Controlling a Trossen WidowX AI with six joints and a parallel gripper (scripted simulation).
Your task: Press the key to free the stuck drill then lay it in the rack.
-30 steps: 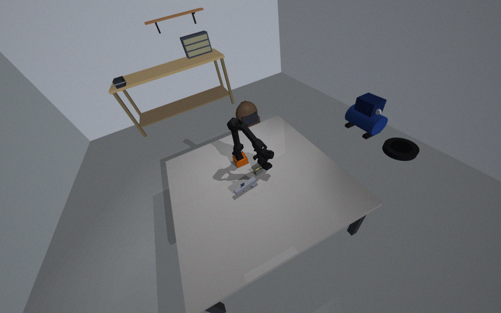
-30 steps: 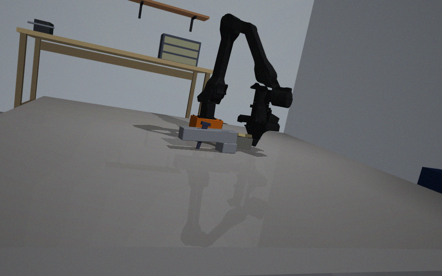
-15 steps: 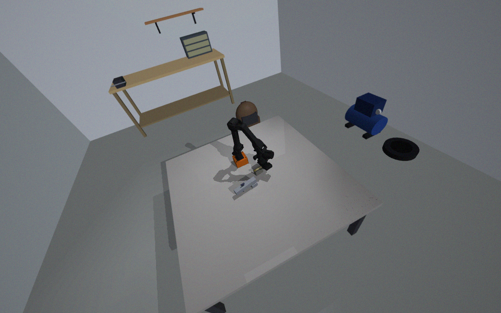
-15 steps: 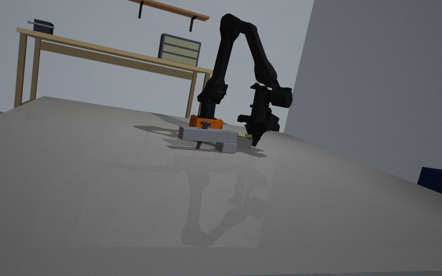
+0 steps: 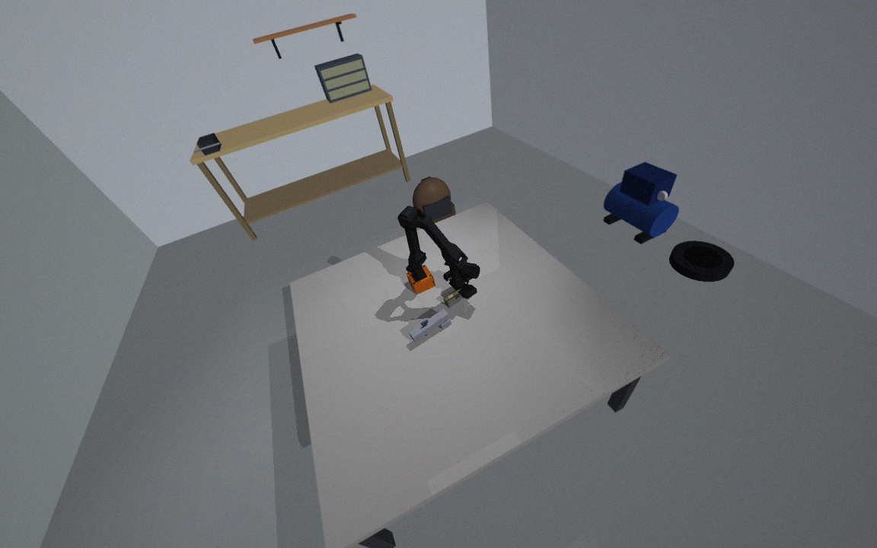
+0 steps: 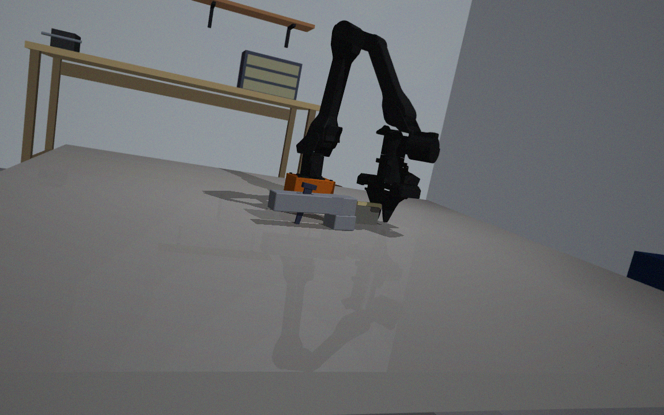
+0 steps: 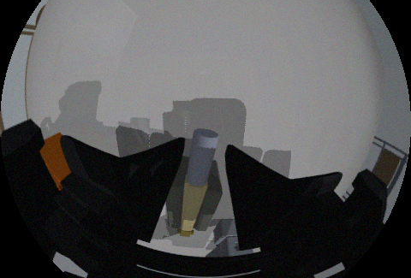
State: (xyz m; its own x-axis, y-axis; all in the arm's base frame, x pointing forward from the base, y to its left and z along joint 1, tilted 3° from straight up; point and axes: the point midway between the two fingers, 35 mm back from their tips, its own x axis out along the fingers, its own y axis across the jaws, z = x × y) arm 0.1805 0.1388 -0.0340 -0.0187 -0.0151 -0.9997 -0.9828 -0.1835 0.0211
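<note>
The drill is 4 cm to the right of my gripper tip and 3 cm above it. Also, from my gripper tip: dark key: 23 cm to the right, 11 cm ahead, 4 cm above; grey-olive block: 5 cm to the right, 1 cm above; grey drill fixture: 20 cm to the right, 11 cm ahead, 3 cm above.
</note>
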